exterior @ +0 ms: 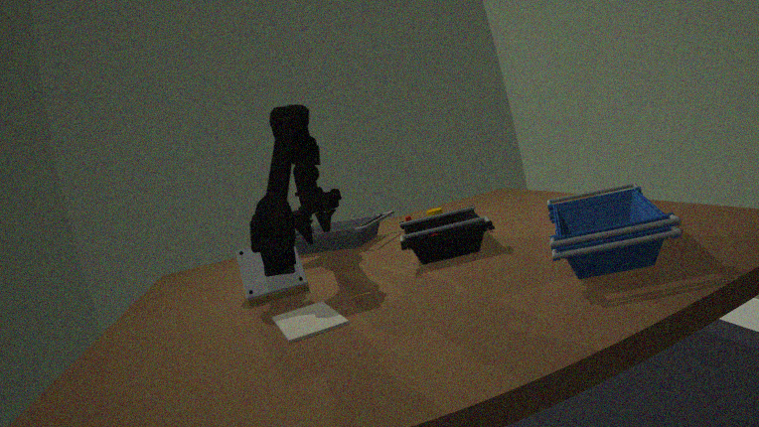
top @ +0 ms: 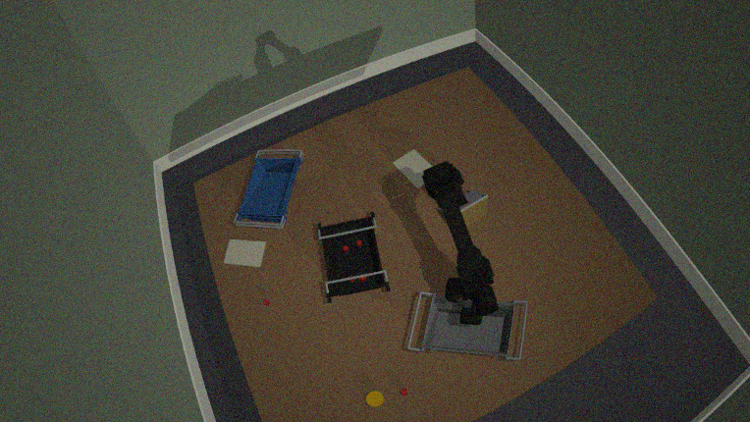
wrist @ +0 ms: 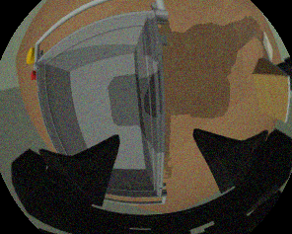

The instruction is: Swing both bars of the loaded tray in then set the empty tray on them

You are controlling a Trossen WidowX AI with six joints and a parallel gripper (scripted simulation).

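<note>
My gripper tip is 4 cm short of the grey tray and 7 cm to the right of it. Round my gripper tip: yellow disc: 38 cm ahead, 15 cm to the left, 3 cm below.
</note>
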